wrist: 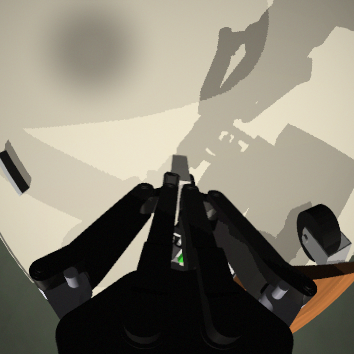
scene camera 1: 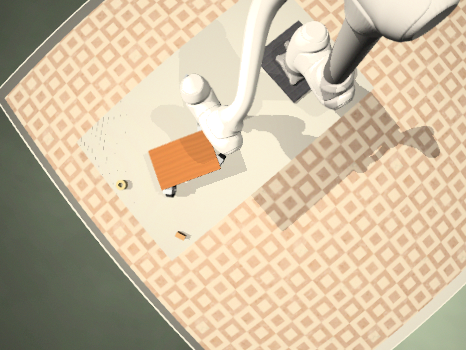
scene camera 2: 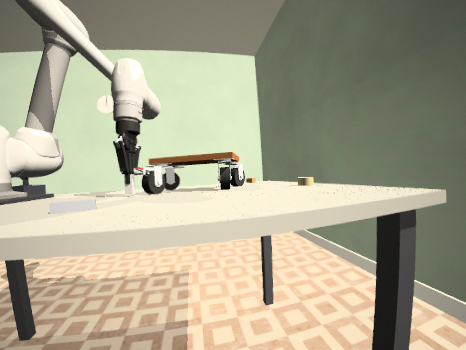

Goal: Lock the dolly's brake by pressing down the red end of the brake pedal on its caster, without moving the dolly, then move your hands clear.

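Pixels of known places: gripper, between the fingertips: (wrist: 177, 166) (scene camera 2: 130, 194); arm's base, origin of its link: (scene camera 1: 297, 64).
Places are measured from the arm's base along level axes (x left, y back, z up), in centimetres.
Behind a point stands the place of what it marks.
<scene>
The dolly has an orange board (scene camera 1: 182, 162) {x 18.3, y -76.6, z 11.1 cm} (scene camera 2: 195, 158) {x 7.1, y -76.4, z 9.9 cm} (wrist: 327, 295) {x 24.4, y -65.6, z 11.1 cm} and stands upright on black-wheeled casters. A caster (scene camera 2: 153, 182) {x 5.9, y -62.1, z 2.7 cm} stands at its gripper-side end in scene camera 2. The red end of the brake pedal (scene camera 2: 139, 169) {x 2.4, y -59.2, z 7.1 cm} shows as a small strip between that caster and the fingers. A green pedal part (wrist: 181, 258) {x 4.8, y -60.2, z 7.5 cm} shows between the finger links in the wrist view; the red end does not show there. My gripper (scene camera 2: 130, 186) {x 3.9, y -54.7, z -0.6 cm} (wrist: 177, 166) {x 3.9, y -54.7, z -0.6 cm} is shut and empty, pointing down, its tips low by the table top, beside the caster. Contact with the pedal cannot be told.
The table (scene camera 1: 150, 215) {x 32.5, y -108.9, z -1.3 cm} (scene camera 2: 310, 205) {x -28.0, y -99.2, z -1.4 cm} carries a yellow ring (scene camera 1: 117, 185) {x 9.7, y -116.1, z 1.3 cm} (scene camera 2: 305, 181) {x 7.8, y -113.3, z 0.0 cm} and a small orange block (scene camera 1: 181, 235) {x 49.7, y -98.1, z 1.1 cm} (scene camera 2: 251, 180) {x 47.4, y -99.0, z -0.1 cm} past the dolly. A pale flat block (scene camera 2: 72, 206) {x -22.4, y -57.6, z -0.4 cm} lies on the robot's side. Another caster wheel (wrist: 317, 231) {x 22.6, y -59.7, z 4.5 cm} stands right of the fingers. The arm hides the gripper in scene camera 1.
</scene>
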